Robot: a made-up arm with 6 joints.
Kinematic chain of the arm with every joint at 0, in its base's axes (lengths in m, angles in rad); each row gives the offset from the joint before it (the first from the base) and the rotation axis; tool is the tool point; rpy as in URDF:
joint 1: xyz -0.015 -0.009 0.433 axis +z
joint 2: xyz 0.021 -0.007 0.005 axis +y
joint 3: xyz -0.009 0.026 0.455 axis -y
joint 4: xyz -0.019 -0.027 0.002 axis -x
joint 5: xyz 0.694 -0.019 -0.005 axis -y
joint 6: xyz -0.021 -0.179 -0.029 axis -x
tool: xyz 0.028 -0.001 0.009 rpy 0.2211 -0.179 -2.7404
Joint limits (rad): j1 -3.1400..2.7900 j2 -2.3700..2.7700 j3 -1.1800..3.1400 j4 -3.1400..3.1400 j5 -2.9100..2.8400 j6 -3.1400..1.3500
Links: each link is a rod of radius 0.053 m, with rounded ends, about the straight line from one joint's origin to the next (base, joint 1, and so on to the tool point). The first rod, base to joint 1, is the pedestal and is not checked.
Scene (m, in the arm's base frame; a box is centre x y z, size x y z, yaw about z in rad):
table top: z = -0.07
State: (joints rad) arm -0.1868 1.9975 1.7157 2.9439 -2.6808 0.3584
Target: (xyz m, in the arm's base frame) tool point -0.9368 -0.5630 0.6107
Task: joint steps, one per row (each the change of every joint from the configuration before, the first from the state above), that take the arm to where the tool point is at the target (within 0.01 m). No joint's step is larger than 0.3 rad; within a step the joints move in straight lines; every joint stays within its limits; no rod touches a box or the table.
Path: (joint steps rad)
1: -0.2856 -0.0174 0.0484 -0.0343 0.0059 0.0020
2: -0.2855 -0.0173 0.0484 -0.0342 0.0058 0.0019
3: -0.2856 -0.0174 0.0484 -0.0343 0.0059 0.0020
4: -0.2856 -0.0174 0.0483 -0.0343 0.0058 0.0019
5: -0.2855 -0.0173 0.0484 -0.0342 0.0059 0.0020
6: -0.2856 -0.0174 0.0484 -0.0343 0.0059 0.0019
7: -0.2856 -0.0174 0.0484 -0.0343 0.0058 0.0020
8: -0.2855 -0.0174 0.0484 -0.0342 0.0059 0.0020
9: -0.2856 -0.0173 0.0484 -0.0343 0.0059 0.0019

